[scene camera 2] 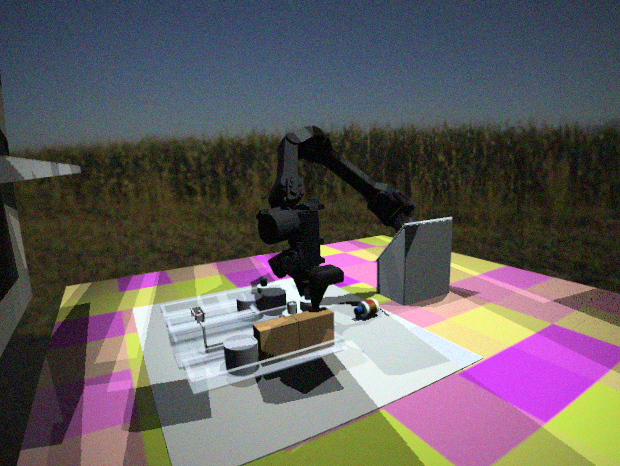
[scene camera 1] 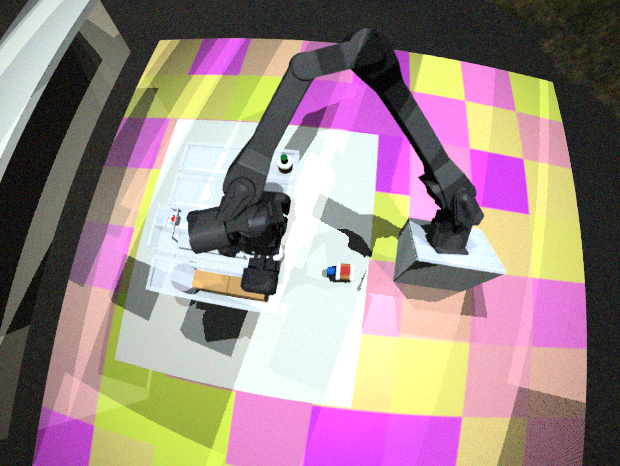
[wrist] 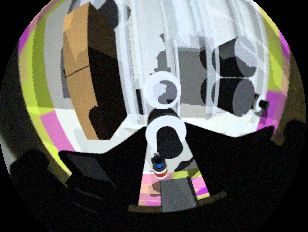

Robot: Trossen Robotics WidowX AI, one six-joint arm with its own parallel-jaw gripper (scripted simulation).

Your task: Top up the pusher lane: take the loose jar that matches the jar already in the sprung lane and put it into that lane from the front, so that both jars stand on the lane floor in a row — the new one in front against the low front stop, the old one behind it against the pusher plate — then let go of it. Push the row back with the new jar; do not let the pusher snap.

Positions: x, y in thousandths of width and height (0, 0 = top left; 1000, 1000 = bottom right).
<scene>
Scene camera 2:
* my gripper: 501, 656
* grey cylinder: 386, 752
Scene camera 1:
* my gripper: 441, 544
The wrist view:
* my gripper: 534, 550
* jar: 537, 571
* jar: 528, 390
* grey cylinder: 768, 416
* grey cylinder: 771, 252
</scene>
